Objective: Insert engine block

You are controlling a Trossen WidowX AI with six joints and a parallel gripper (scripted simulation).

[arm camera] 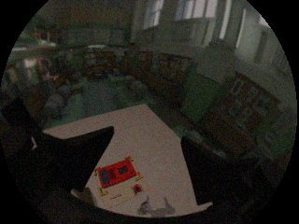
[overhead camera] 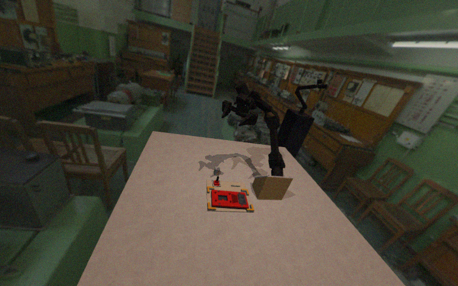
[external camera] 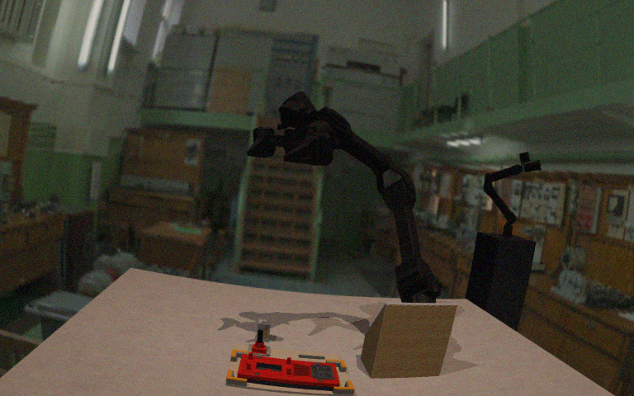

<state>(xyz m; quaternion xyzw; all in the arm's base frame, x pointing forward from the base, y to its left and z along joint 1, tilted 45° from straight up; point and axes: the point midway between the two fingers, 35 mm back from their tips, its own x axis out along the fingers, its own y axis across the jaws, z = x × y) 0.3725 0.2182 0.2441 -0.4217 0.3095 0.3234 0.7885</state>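
My gripper tip is 42 cm above the engine block, 16 cm to the left of it and 4 cm past it. The rest, counted from my gripper tip: dark post: 41 cm below, 6 cm to the right, 3 cm behind.
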